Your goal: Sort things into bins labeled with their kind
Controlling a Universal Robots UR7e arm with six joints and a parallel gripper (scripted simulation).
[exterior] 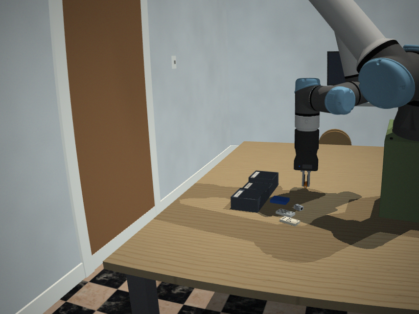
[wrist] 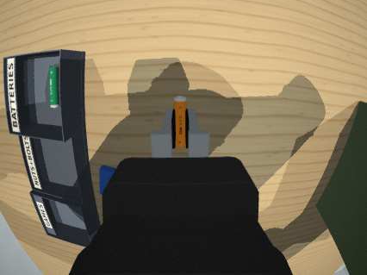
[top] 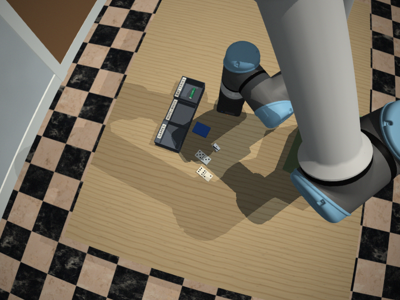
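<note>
My gripper is now 14 cm short of the green battery, 4 cm to the left of it and 3 cm above it. From my hand the other things lie so: grey metal piece 13 cm to the left, 4 cm below, 2 cm ahead; then orange battery 1 cm below; then blue flat block 8 cm to the left, 8 cm ahead, 4 cm below.
</note>
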